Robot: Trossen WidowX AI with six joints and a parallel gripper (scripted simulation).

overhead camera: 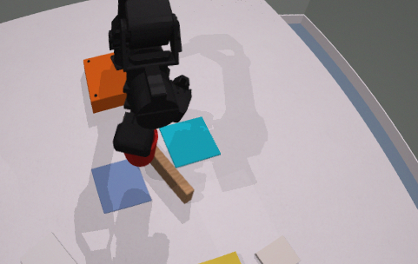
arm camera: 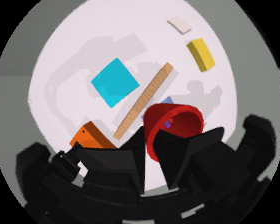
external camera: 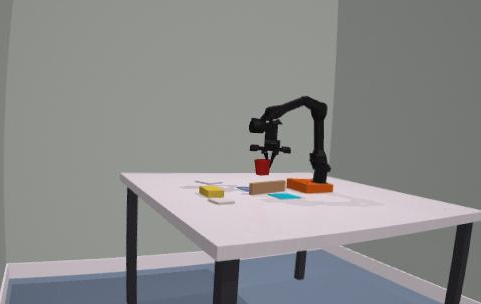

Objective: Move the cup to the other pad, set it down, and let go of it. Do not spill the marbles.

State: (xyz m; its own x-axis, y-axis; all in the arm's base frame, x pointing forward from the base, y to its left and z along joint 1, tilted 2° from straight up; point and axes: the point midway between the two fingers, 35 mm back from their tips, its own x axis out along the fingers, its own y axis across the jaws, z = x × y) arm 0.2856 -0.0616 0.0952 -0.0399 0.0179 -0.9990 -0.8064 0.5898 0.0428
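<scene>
Right now my gripper tip is 100 mm above the wooden bar, 20 mm to the right of it and 20 mm short of it. The rest, counted from my gripper tip: yellow block (300 mm ahead, 100 mm below); red cup (20 mm to the right, 20 mm ahead); blue pad (120 mm below, 70 mm to the right, 30 mm ahead).
</scene>
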